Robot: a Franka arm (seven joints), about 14 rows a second.
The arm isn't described. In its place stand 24 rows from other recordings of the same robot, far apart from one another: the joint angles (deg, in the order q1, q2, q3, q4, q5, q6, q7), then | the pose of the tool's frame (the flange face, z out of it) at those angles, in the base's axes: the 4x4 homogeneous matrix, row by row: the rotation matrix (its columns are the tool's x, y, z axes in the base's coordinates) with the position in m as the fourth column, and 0 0 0 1 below.
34.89, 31.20, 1.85, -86.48, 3.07, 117.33, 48.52 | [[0.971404, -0.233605, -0.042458, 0.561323], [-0.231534, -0.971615, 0.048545, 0.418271], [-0.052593, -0.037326, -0.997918, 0.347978], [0, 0, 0, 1]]
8.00, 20.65, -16.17, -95.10, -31.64, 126.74, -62.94 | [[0.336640, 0.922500, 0.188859, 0.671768], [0.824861, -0.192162, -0.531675, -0.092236], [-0.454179, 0.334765, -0.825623, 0.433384], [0, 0, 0, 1]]
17.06, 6.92, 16.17, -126.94, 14.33, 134.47, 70.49 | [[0.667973, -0.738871, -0.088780, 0.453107], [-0.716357, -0.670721, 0.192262, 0.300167], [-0.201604, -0.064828, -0.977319, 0.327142], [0, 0, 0, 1]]
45.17, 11.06, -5.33, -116.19, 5.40, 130.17, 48.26 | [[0.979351, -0.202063, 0.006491, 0.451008], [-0.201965, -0.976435, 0.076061, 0.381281], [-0.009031, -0.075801, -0.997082, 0.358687], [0, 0, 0, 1]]
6.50, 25.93, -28.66, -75.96, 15.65, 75.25, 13.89 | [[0.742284, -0.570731, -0.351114, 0.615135], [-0.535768, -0.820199, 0.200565, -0.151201], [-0.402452, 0.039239, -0.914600, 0.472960], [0, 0, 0, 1]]
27.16, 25.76, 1.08, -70.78, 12.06, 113.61, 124.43 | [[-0.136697, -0.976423, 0.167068, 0.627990], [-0.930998, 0.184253, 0.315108, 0.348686], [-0.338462, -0.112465, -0.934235, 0.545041], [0, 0, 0, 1]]
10.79, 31.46, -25.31, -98.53, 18.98, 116.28, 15.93 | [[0.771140, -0.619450, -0.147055, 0.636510], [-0.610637, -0.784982, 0.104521, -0.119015], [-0.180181, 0.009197, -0.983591, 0.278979], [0, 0, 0, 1]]
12.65, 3.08, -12.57, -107.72, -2.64, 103.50, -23.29 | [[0.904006, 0.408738, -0.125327, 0.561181], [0.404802, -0.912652, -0.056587, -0.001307], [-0.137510, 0.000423, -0.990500, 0.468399], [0, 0, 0, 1]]
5.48, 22.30, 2.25, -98.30, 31.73, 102.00, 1.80 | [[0.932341, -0.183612, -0.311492, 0.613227], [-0.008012, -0.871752, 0.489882, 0.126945], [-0.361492, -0.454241, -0.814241, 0.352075], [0, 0, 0, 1]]
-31.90, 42.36, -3.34, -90.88, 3.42, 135.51, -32.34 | [[0.996428, -0.076601, 0.035556, 0.577373], [-0.075880, -0.996892, -0.021186, -0.400080], [0.037069, 0.018412, -0.999143, 0.205202], [0, 0, 0, 1]]
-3.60, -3.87, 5.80, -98.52, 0.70, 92.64, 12.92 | [[0.981701, -0.187071, -0.035592, 0.534187], [-0.187047, -0.982343, 0.004033, 0.023443], [-0.035718, 0.002698, -0.999358, 0.594734], [0, 0, 0, 1]]
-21.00, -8.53, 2.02, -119.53, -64.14, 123.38, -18.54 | [[0.876373, 0.467301, 0.116617, 0.498882], [0.339457, -0.427525, -0.837849, -0.209652], [-0.341671, 0.773855, -0.533300, 0.533190], [0, 0, 0, 1]]
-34.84, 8.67, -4.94, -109.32, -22.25, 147.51, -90.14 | [[0.450051, 0.855262, 0.256868, 0.494115], [0.822616, -0.285123, -0.491943, -0.399925], [-0.347501, 0.432703, -0.831872, 0.474991], [0, 0, 0, 1]]
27.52, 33.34, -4.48, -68.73, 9.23, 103.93, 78.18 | [[0.552244, -0.833593, -0.012243, 0.657798], [-0.827005, -0.549616, 0.118259, 0.309746], [-0.105309, -0.055183, -0.992907, 0.449334], [0, 0, 0, 1]]
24.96, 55.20, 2.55, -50.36, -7.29, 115.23, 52.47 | [[0.899694, -0.394095, 0.187725, 0.722914], [-0.402114, -0.915575, 0.005092, 0.350748], [0.169869, -0.080068, -0.982209, 0.331932], [0, 0, 0, 1]]
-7.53, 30.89, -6.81, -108.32, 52.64, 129.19, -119.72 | [[0.310300, 0.931701, 0.188806, 0.609323], [0.761032, -0.362482, 0.537993, -0.130160], [0.569688, -0.023252, -0.821532, 0.212167], [0, 0, 0, 1]]
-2.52, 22.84, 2.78, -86.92, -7.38, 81.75, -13.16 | [[0.850227, 0.244092, -0.466404, 0.615726], [0.217529, -0.969726, -0.110963, -0.016129], [-0.479369, -0.007113, -0.877585, 0.405109], [0, 0, 0, 1]]
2.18, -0.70, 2.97, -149.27, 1.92, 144.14, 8.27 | [[0.993503, -0.082525, -0.078371, 0.427035], [-0.081832, -0.996574, 0.012010, 0.038144], [-0.079094, -0.005518, -0.996852, 0.251859], [0, 0, 0, 1]]
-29.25, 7.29, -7.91, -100.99, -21.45, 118.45, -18.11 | [[0.984541, -0.168812, -0.046704, 0.483960], [-0.173607, -0.905158, -0.388007, -0.386045], [0.023226, 0.390117, -0.920472, 0.508565], [0, 0, 0, 1]]
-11.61, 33.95, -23.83, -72.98, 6.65, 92.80, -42.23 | [[0.963931, 0.136124, -0.228707, 0.605588], [0.143525, -0.989518, 0.015962, -0.337871], [-0.224137, -0.048212, -0.973364, 0.414812], [0, 0, 0, 1]]
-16.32, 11.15, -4.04, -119.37, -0.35, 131.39, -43.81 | [[0.915237, 0.402830, 0.008382, 0.541344], [0.402914, -0.914961, -0.022506, -0.200193], [-0.001397, 0.023976, -0.999712, 0.334929], [0, 0, 0, 1]]
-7.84, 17.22, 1.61, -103.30, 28.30, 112.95, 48.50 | [[0.372658, -0.927589, -0.026547, 0.621619], [-0.824301, -0.344030, 0.449635, -0.038378], [-0.426209, -0.145677, -0.892818, 0.375744], [0, 0, 0, 1]]
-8.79, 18.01, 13.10, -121.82, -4.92, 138.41, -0.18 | [[0.991082, 0.132282, -0.016071, 0.571319], [0.132483, -0.991111, 0.012156, 0.041298], [-0.014320, -0.014177, -0.999797, 0.263196], [0, 0, 0, 1]]
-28.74, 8.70, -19.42, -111.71, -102.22, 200.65, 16.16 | [[0.534831, 0.381342, 0.754012, 0.458680], [0.822764, -0.438223, -0.361967, -0.324221], [0.192392, 0.813965, -0.548130, 0.451379], [0, 0, 0, 1]]
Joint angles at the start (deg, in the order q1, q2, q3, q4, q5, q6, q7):
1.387 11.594 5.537 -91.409 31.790 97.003 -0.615
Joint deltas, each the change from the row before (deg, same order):
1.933 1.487 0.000 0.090 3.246 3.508 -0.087
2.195 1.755 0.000 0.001 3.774 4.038 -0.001
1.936 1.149 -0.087 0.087 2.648 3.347 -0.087
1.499 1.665 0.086 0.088 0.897 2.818 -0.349
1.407 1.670 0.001 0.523 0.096 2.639 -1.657
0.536 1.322 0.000 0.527 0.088 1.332 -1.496
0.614 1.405 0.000 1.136 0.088 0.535 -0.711
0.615 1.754 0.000 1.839 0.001 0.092 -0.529
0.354 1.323 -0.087 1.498 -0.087 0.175 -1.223
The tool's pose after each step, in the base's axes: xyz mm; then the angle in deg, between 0 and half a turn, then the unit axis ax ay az. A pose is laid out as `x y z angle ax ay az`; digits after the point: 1 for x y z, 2 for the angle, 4 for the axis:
614.3 142.0 511.2 144.93 -0.9983 -0.0144 0.0564
621.9 167.2 499.6 141.52 -0.9989 -0.0079 0.0457
626.3 187.5 493.2 139.23 -0.9994 -0.0036 0.0337
631.0 203.5 478.7 138.65 -0.9996 -0.0032 0.0277
636.2 217.4 466.8 138.76 -0.9998 -0.0170 0.0139
640.9 222.9 457.4 138.80 -0.9996 -0.0273 0.0061
645.3 230.3 451.2 138.69 -0.9994 -0.0354 0.0036
651.0 238.7 446.1 138.53 -0.9990 -0.0447 0.0024
656.4 242.9 443.0 138.49 -0.9983 -0.0575 -0.0039

